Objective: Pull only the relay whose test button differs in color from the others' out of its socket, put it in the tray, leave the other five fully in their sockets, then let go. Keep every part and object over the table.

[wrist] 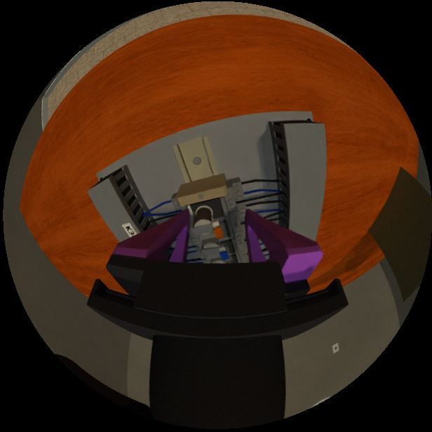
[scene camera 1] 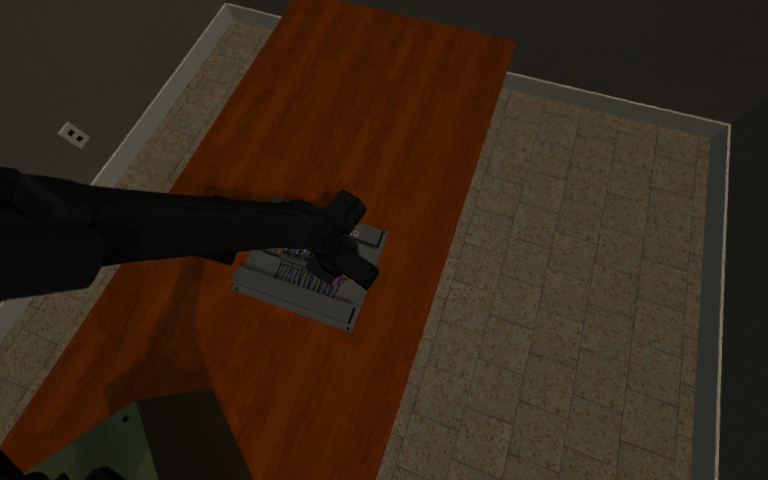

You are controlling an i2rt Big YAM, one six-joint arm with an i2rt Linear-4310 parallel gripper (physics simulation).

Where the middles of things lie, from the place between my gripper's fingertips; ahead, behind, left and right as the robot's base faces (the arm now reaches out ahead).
Now: hand 10 mm short of the tan end block (wrist: 214, 186), 10 mm to the left of it and 20 mm above it. From my hand the other things lie so: grey panel (scene camera 1: 350, 292) 90 mm to the left, 50 mm below.
